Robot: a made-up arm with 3 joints. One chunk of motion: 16 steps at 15 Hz.
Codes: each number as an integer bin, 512 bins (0 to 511) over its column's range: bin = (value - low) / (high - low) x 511, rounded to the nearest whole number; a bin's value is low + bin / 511 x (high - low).
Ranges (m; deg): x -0.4..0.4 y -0.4..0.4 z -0.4..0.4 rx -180..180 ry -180..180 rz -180..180
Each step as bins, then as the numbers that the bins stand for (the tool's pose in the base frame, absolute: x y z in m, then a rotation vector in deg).
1 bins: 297 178 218 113 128 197
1 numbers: 0.0650 -0.1213 -0.0587 -100.39 -89.82 -41.21
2 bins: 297 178 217 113 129 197
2 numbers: 0.0650 -0.1213 -0.0603 -100.39 -89.12 -41.21
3 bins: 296 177 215 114 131 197
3 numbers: 0.0634 -0.1229 -0.0634 -99.69 -87.71 -41.21
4 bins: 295 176 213 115 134 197
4 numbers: 0.0618 -0.1245 -0.0665 -98.98 -85.60 -41.21
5 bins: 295 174 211 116 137 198
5 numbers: 0.0618 -0.1276 -0.0697 -98.28 -83.48 -40.51
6 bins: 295 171 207 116 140 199
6 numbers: 0.0618 -0.1323 -0.0759 -98.28 -81.37 -39.80
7 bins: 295 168 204 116 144 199
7 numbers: 0.0618 -0.1370 -0.0806 -98.28 -78.55 -39.80
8 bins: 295 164 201 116 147 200
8 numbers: 0.0618 -0.1432 -0.0853 -98.28 -76.44 -39.10
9 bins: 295 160 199 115 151 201
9 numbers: 0.0618 -0.1495 -0.0885 -98.98 -73.62 -38.40
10 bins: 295 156 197 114 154 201
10 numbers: 0.0618 -0.1558 -0.0916 -99.69 -71.51 -38.40
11 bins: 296 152 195 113 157 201
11 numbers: 0.0634 -0.1620 -0.0947 -100.39 -69.39 -38.40
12 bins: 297 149 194 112 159 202
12 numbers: 0.0650 -0.1667 -0.0963 -101.10 -67.98 -37.69
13 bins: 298 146 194 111 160 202
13 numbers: 0.0665 -0.1714 -0.0963 -101.80 -67.28 -37.69
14 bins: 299 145 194 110 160 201
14 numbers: 0.0681 -0.1730 -0.0963 -102.50 -67.28 -38.40
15 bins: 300 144 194 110 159 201
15 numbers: 0.0697 -0.1746 -0.0963 -102.50 -67.98 -38.40
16 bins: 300 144 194 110 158 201
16 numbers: 0.0697 -0.1746 -0.0963 -102.50 -68.69 -38.40
